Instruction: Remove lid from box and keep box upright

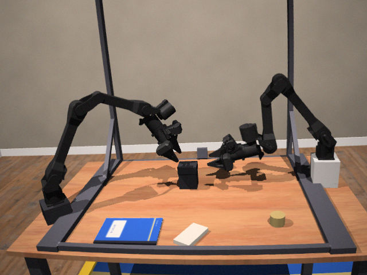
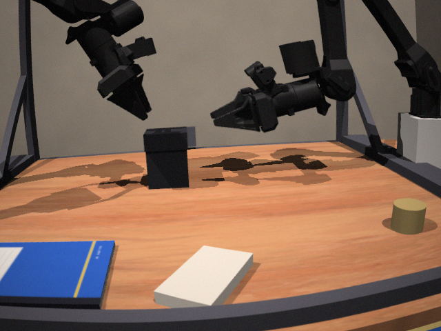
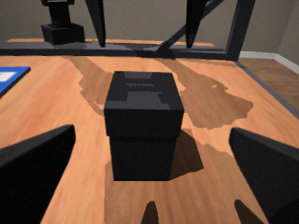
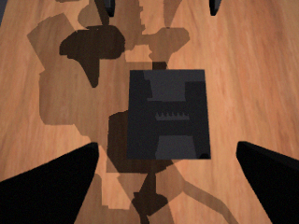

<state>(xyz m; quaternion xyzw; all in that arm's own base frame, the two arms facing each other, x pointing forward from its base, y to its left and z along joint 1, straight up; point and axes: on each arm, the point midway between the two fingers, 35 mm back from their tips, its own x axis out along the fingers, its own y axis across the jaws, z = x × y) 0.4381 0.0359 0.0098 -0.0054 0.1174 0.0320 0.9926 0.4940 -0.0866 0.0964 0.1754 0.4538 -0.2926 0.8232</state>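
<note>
Now: left hand 120 mm to the left of the black lid, 40 mm above it and 30 mm past it.
Right now my right hand is 8 cm above the black lid, 5 cm to the right of it and 1 cm short of it.
</note>
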